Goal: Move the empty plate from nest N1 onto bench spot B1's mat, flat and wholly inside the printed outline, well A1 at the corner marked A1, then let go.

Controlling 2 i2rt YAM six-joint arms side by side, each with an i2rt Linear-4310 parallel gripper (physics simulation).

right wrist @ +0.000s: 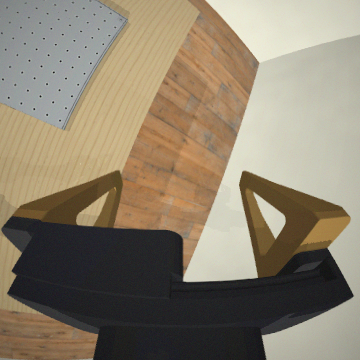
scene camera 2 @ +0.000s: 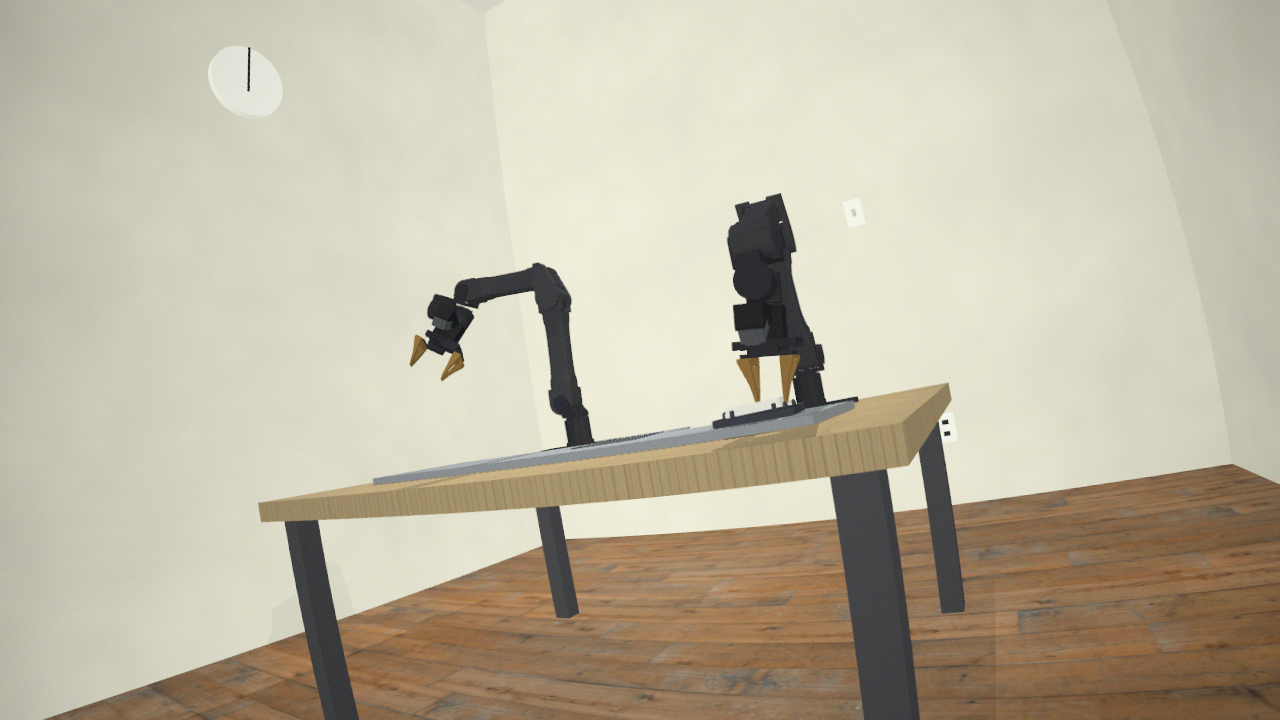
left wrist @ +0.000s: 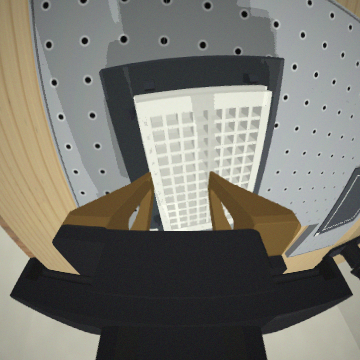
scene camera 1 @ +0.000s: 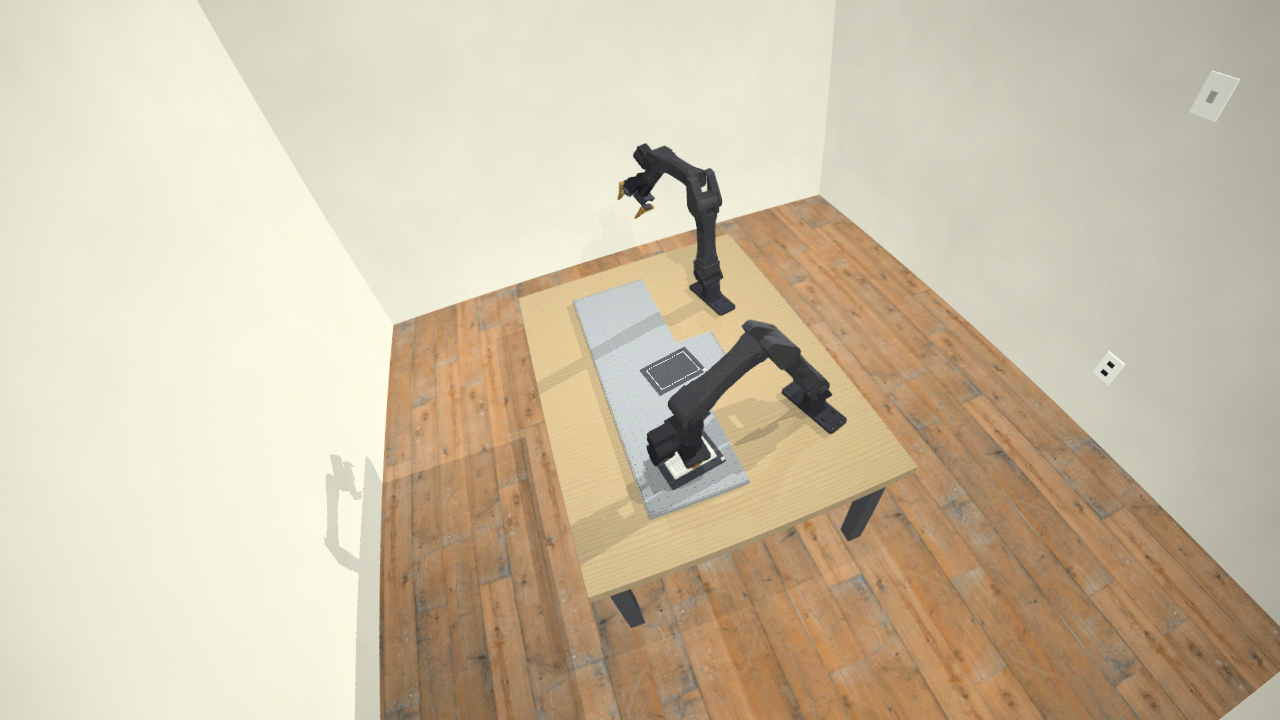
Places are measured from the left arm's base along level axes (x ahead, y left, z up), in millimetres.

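Pixels of known places: left gripper, fingertip midpoint: (left wrist: pixel 180 177) (scene camera 1: pixel 691 460); right gripper, fingertip midpoint: (right wrist: pixel 180 176) (scene camera 2: pixel 425 372) (scene camera 1: pixel 626 209); left arm's base, link origin: (scene camera 1: pixel 813 406); right arm's base, link origin: (left wrist: pixel 345 244) (scene camera 1: pixel 711 297).
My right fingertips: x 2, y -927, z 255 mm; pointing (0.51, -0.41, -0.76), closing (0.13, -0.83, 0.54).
For each thing: its top centre in the pictures, then the offset to it from my right fingertips. Level surfaces: height alone.
- white well plate, top centre: (left wrist: pixel 208 181) (scene camera 2: pixel 758 400) (scene camera 1: pixel 687 453) dx +386, dy +841, dz -213 mm
- nest N1, top centre: (left wrist: pixel 204 174) (scene camera 2: pixel 759 405) (scene camera 1: pixel 687 455) dx +387, dy +842, dz -220 mm
- Spot B1's dark mat, surface height: dz -240 mm
- grey perforated board, surface height: dz -242 mm
- wooden table, surface height: dz -254 mm
The white well plate (scene camera 1: pixel 677 466) (scene camera 2: pixel 742 409) (left wrist: pixel 172 102) sits in the dark frame of nest N1 (scene camera 1: pixel 673 484) (left wrist: pixel 190 72). My left gripper (scene camera 1: pixel 695 464) (scene camera 2: pixel 772 400) (left wrist: pixel 180 177) is part closed at the plate's near part. In the left wrist view its left fingertip is at the plate's left edge. The other fingertip shows over the well grid, inside the right edge; contact there is hard to see. Spot B1's dark mat (scene camera 1: pixel 673 369) (left wrist: pixel 345 202) has a white printed outline. My right gripper (scene camera 1: pixel 628 206) (scene camera 2: pixel 427 371) (right wrist: pixel 180 176) is open and empty, raised high. Well A1 cannot be told.
A grey perforated board (scene camera 1: pixel 613 385) (left wrist: pixel 315 160) (right wrist: pixel 40 55) lies on the wooden table (scene camera 1: pixel 550 358) under the nest and the mat. The mat lies beyond the nest in scene camera 1. The right arm stands at the table's far end in that view.
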